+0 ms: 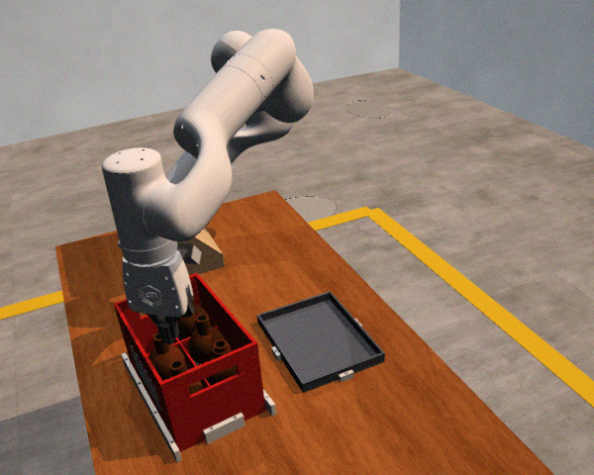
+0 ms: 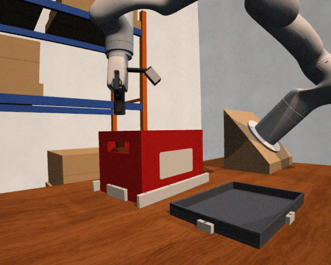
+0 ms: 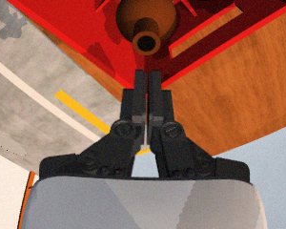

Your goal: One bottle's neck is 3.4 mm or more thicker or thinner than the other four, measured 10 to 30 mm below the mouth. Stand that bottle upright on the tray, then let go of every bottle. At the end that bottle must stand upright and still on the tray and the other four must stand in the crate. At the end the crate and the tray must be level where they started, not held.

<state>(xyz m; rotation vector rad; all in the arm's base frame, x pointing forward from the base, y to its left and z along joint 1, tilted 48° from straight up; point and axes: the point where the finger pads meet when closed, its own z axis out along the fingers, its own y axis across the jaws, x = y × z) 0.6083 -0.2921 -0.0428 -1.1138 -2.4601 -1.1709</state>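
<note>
The brown bottle is 160 mm below my hand. The rest, counted from my hand: red crate (160 mm below, 90 mm behind, 50 mm to the left); then dark grey tray (330 mm to the left, 230 mm below, 60 mm behind).
</note>
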